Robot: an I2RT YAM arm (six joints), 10 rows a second.
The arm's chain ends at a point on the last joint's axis. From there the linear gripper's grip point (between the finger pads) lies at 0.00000 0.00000 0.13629 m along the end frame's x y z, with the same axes.
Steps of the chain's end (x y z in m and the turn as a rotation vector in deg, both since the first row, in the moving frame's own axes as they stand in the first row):
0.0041 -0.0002 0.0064 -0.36 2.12 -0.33
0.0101 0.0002 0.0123 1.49 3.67 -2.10
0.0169 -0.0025 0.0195 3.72 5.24 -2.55
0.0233 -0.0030 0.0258 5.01 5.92 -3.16
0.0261 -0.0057 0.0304 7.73 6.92 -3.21
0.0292 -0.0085 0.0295 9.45 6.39 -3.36
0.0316 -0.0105 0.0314 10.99 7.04 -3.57
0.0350 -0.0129 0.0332 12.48 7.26 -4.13
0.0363 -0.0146 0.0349 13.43 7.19 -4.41
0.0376 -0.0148 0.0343 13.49 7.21 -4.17
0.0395 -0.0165 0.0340 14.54 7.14 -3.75
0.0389 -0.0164 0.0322 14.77 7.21 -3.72
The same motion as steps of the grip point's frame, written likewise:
0.0091 0.0006 0.0063 -0.36 2.12 -0.33
0.0188 -0.0035 0.0120 1.49 3.67 -2.10
0.0291 -0.0116 0.0186 3.72 5.24 -2.55
0.0370 -0.0153 0.0246 5.01 5.92 -3.16
0.0419 -0.0244 0.0282 7.73 6.92 -3.21
0.0436 -0.0313 0.0268 9.45 6.39 -3.36
0.0474 -0.0369 0.0279 10.99 7.04 -3.57
0.0510 -0.0429 0.0289 12.48 7.26 -4.13
0.0520 -0.0468 0.0301 13.43 7.19 -4.41
0.0534 -0.0471 0.0295 13.49 7.21 -4.17
0.0551 -0.0512 0.0286 14.54 7.14 -3.75
0.0547 -0.0516 0.0266 14.77 7.21 -3.72

